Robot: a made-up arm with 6 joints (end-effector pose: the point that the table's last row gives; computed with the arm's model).
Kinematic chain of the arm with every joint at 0, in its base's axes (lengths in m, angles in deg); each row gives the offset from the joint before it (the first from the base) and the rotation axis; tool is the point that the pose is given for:
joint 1: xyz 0 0 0.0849 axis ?
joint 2: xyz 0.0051 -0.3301 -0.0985 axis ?
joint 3: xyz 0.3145 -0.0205 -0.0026 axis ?
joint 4: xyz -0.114 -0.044 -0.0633 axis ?
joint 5: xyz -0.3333 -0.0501 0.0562 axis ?
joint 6: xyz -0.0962 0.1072 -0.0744 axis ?
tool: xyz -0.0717 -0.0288 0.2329
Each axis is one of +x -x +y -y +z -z.
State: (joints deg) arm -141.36 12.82 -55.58 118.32 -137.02 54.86
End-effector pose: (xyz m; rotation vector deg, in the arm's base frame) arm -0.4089 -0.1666 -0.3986 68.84 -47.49 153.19
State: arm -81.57 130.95 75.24 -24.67 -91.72 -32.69
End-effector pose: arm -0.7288 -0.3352 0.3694 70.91 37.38 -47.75
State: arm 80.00 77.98 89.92 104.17 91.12 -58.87
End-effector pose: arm -0.2704 0.1124 0.0325 90.88 18.64 -32.75
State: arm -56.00 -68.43 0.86 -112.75 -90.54 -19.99
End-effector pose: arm 0.2629 -0.2526 0.1017 -42.71 153.12 9.17
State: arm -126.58 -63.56 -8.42 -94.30 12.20 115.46
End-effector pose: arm -0.3607 -0.3113 0.1811 94.75 -2.68 -63.13
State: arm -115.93 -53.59 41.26 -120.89 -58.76 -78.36
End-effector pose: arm -0.2667 -0.4227 0.1923 -10.07 -135.52 78.60
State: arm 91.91 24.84 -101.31 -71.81 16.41 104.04
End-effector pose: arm 0.4934 0.4352 0.3097 26.18 -43.91 -68.48
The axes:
joint 1: +z
joint 2: +x
joint 3: -z
joint 4: -y
joint 5: +x
joint 6: +z

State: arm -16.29 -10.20 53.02 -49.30 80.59 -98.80
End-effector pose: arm -0.0490 -0.2354 0.4212 -79.05 -63.54 124.97
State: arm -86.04 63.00 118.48 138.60 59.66 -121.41
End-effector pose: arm 0.2032 -0.1827 -0.2314 10.23 71.63 96.32
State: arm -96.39 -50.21 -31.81 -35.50 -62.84 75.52
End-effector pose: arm -0.2369 0.0765 0.2896 28.63 115.49 29.05
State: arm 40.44 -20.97 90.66 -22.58 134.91 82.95
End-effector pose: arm -0.0219 0.1739 -0.1307 54.78 -124.37 13.99
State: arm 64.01 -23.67 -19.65 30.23 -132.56 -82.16
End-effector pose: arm 0.6481 -0.3731 -0.3296 0.47 -152.92 -23.72
